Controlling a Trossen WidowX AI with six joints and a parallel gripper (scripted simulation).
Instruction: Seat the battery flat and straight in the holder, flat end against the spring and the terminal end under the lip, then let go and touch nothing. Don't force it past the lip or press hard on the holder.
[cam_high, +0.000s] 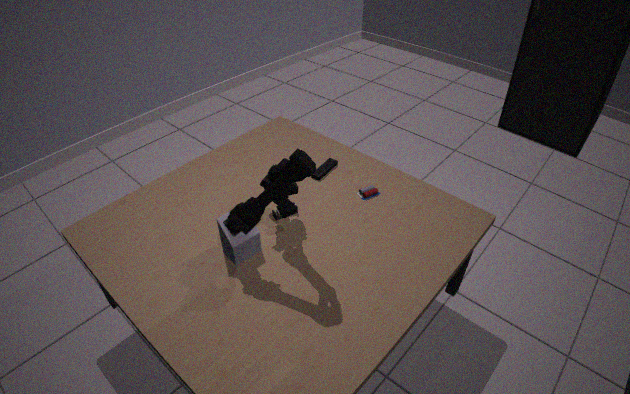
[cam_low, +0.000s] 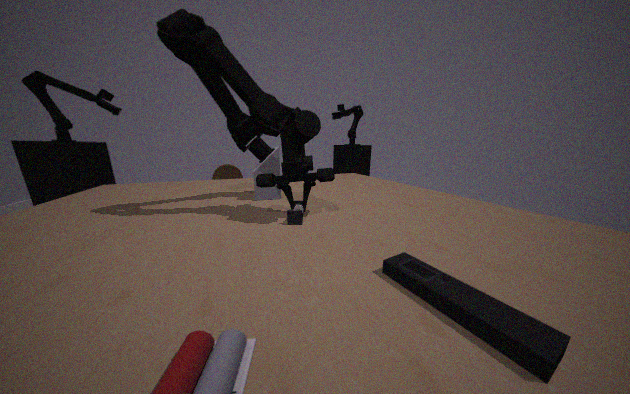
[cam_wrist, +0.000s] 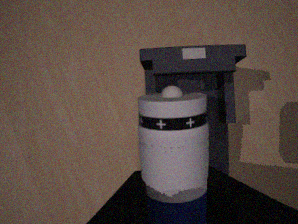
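Right now my gripper tip is 10 mm below the battery. The rest, counted from my gripper tip: long black bar (330 mm ahead, 80 mm to the left).
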